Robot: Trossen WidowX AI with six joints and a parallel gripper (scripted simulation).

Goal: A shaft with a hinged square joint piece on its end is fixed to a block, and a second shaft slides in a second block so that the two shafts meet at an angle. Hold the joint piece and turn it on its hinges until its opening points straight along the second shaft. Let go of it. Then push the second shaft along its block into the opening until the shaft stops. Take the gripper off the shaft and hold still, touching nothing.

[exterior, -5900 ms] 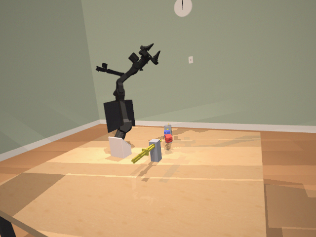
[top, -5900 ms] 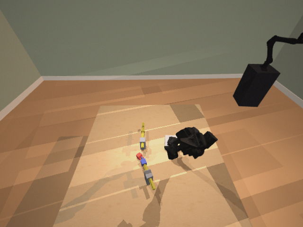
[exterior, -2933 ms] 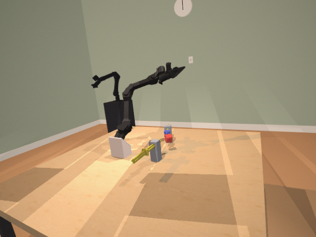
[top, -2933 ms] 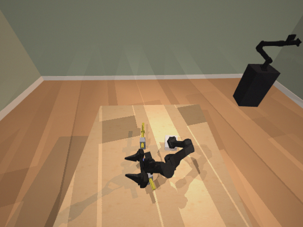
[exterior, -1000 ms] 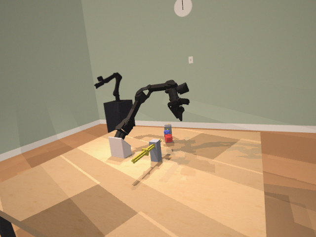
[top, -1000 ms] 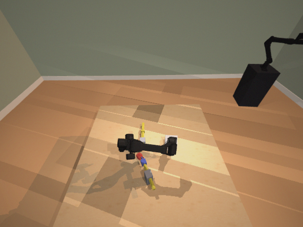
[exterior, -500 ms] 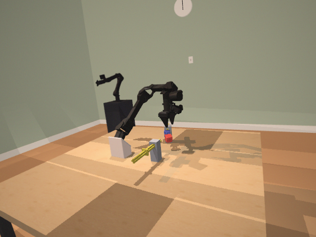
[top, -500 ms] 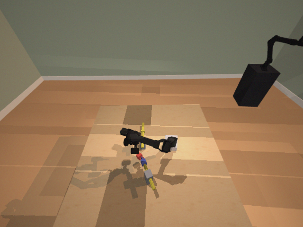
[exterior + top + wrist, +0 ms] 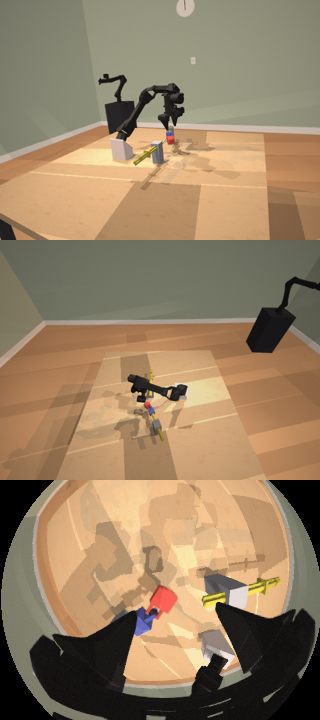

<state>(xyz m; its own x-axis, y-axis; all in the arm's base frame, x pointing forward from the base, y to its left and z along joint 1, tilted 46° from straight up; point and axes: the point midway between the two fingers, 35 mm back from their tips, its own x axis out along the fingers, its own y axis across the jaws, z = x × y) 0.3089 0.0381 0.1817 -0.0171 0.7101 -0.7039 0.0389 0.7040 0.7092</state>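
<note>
Right now the red square joint piece is 3 cm behind my gripper tip, 2 cm to the left of it and 9 cm below it.
</note>
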